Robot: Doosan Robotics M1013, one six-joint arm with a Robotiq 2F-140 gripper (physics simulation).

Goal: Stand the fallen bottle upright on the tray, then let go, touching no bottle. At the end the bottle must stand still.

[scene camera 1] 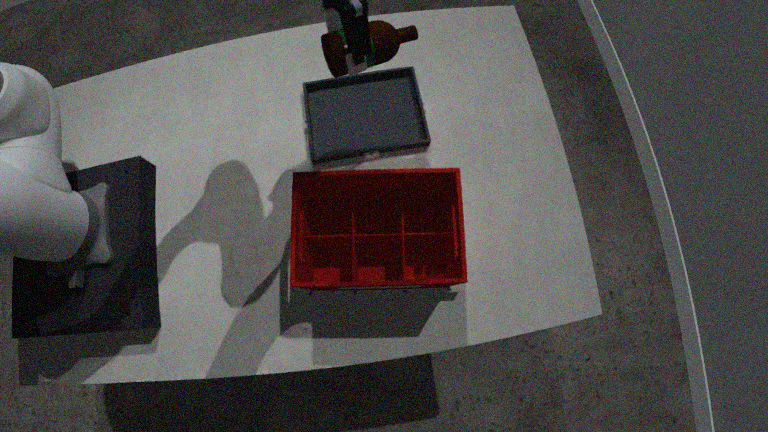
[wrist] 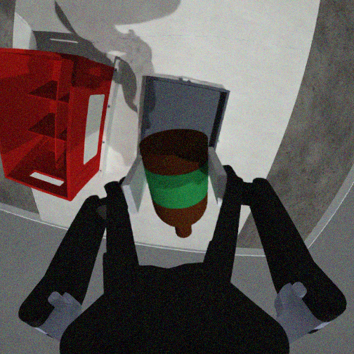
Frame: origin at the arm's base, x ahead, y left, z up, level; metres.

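Where they show: gripper, fingertip midpoint: (scene camera 1: 347,53); arm's base, link origin: (scene camera 1: 79,230).
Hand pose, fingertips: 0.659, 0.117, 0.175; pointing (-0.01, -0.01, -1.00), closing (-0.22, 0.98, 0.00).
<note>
Things, the pixels of their top centre, and the offset from my fingertips, as dx, dy, dz. "spot": a spot on its surface instead. Level surfaces: height alone.
- brown bottle, top centre: (scene camera 1: 372,26) +0.045, +0.009, +0.047
- dark grey tray, surface spot: (scene camera 1: 366,155) spot: +0.001, -0.095, -0.231
- red crate, top centre: (scene camera 1: 377,225) -0.015, -0.277, -0.070
- white table, surface height: dz -0.245
A brown bottle (scene camera 1: 384,44) (wrist: 177,187) with a green band is held in the air by my gripper (scene camera 1: 355,56) (wrist: 175,162), which is shut on its body from both sides. The bottle lies on its side, its neck toward the right in the scene view and its base toward the left. In the wrist view its base faces the top and its neck the bottom. The dark grey tray (scene camera 1: 366,155) (wrist: 225,107) lies on the table below, with no bottle standing in it. Part of the bottle is hidden behind the fingers in the scene view.
A red crate (scene camera 1: 378,284) (wrist: 35,187) with compartments stands close beside the tray, on the near side in the scene view. The dark robot base block (scene camera 1: 134,214) is at the left of the white table (scene camera 1: 526,214). The arm casts shadows over the table.
</note>
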